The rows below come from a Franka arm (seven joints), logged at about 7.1 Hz.
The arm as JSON. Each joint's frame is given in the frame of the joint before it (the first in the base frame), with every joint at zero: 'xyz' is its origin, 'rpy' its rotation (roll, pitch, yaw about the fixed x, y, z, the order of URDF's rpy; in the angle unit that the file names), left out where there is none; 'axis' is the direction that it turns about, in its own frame. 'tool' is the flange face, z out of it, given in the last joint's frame.
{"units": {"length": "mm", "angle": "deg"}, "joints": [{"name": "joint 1", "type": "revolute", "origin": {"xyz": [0.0, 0.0, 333.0]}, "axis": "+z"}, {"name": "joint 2", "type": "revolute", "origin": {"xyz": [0.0, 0.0, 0.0], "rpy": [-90.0, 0.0, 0.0]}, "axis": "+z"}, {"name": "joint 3", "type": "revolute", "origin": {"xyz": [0.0, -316.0, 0.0], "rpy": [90.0, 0.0, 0.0]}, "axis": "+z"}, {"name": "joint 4", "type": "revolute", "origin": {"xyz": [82.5, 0.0, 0.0], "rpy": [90.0, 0.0, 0.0]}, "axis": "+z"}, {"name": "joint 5", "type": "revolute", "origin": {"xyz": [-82.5, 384.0, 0.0], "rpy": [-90.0, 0.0, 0.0]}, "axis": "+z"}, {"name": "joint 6", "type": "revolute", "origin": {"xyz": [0.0, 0.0, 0.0], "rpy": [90.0, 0.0, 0.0]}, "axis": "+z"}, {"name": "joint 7", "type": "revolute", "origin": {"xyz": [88.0, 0.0, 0.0], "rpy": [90.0, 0.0, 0.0]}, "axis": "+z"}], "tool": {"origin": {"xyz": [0.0, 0.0, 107.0]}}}
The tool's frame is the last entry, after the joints.
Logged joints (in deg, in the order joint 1, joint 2, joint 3, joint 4, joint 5, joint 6, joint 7), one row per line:
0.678 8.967 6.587 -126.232 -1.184 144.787 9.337
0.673 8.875 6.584 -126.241 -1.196 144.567 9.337
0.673 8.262 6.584 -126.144 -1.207 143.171 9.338
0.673 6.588 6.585 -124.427 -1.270 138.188 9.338
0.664 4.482 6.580 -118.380 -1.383 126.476 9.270
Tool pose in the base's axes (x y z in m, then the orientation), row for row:
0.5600 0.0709 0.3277 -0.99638 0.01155 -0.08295 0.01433
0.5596 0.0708 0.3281 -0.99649 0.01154 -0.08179 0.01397
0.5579 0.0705 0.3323 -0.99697 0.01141 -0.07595 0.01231
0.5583 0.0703 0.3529 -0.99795 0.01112 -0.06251 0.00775
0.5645 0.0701 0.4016 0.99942 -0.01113 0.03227 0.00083
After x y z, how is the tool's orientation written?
As a quaternion, x y z w.
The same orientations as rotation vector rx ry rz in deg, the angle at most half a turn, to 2 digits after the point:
-177.73 2.06 -14.80
-177.79 2.06 -14.59
-178.06 2.04 -13.56
-178.75 1.99 -11.20
179.80 -2.00 5.81

